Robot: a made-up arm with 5 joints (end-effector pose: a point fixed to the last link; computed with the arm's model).
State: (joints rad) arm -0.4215 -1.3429 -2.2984 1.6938 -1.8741
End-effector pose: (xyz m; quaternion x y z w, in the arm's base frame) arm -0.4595 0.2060 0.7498 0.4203 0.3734 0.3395 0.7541
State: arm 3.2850 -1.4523 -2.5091 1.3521 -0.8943
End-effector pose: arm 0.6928 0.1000 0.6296 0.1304 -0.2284 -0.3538 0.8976
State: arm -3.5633 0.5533 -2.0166 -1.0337 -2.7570
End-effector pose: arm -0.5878 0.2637 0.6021 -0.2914 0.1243 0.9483 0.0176
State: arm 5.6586 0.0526 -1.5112 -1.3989 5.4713
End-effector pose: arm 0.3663 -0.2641 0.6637 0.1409 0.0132 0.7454 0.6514
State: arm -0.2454 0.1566 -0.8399 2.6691 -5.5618
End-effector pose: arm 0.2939 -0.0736 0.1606 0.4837 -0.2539 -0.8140 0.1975
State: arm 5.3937 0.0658 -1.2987 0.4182 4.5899
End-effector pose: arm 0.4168 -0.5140 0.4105 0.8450 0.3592 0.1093 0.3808
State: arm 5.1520 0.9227 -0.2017 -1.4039 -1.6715
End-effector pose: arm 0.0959 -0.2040 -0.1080 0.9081 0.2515 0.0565 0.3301
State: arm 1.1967 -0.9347 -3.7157 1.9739 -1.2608
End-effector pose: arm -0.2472 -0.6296 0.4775 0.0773 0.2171 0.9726 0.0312
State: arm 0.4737 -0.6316 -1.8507 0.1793 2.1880
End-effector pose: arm 0.0644 0.0330 0.9959 -0.2665 0.3078 -0.2171 0.8872
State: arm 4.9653 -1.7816 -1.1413 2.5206 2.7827
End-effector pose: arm -0.0473 0.1829 0.5186 0.4520 0.8693 -0.1486 0.1336
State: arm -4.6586 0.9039 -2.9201 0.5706 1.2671
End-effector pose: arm -0.0405 0.7531 0.6596 -0.7380 -0.1333 -0.0824 0.6563
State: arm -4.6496 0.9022 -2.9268 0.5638 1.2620
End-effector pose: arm -0.0471 0.7490 0.6649 -0.7321 -0.1376 -0.0819 0.6621
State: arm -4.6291 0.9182 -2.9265 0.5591 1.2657
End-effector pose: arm -0.0631 0.7555 0.6533 -0.7347 -0.1445 -0.0734 0.6588
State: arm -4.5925 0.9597 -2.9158 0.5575 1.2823
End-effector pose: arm -0.0934 0.7754 0.6164 -0.7494 -0.1552 -0.0542 0.6414
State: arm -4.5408 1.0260 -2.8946 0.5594 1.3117
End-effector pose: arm -0.1392 0.8033 0.5525 -0.7750 -0.1695 -0.0266 0.6083
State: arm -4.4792 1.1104 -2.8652 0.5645 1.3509
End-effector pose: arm -0.1968 0.8288 0.4658 -0.8069 -0.1860 0.0037 0.5606
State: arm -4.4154 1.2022 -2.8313 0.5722 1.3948
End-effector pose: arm -0.2579 0.8426 0.3661 -0.8396 -0.2023 0.0305 0.5033
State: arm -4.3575 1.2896 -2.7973 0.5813 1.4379
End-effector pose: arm -0.3121 0.8423 0.2674 -0.8682 -0.2160 0.0495 0.4441
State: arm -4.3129 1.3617 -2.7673 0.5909 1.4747
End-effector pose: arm -0.3515 0.8326 0.1834 -0.8901 -0.2252 0.0599 0.3916
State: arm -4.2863 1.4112 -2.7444 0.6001 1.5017
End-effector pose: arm -0.3731 0.8221 0.1240 -0.9051 -0.2288 0.0636 0.3527
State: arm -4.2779 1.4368 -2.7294 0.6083 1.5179
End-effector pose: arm -0.3790 0.8168 0.0909 -0.9142 -0.2273 0.0636 0.3294
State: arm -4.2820 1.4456 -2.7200 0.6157 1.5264
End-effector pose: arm -0.3750 0.8169 0.0765 -0.9197 -0.2225 0.0620 0.3174
